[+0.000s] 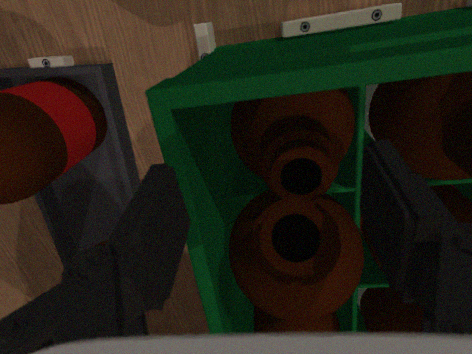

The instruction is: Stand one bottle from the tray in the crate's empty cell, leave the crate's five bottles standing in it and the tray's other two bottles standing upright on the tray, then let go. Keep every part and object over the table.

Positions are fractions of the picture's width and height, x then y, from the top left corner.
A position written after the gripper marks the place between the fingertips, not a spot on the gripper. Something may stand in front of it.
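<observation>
The gripper (0.57,0.52) is visible in the scene, together with a brown bottle (0.63,0.74), another brown bottle (0.63,0.41) and a further brown bottle (0.81,0.88).
</observation>
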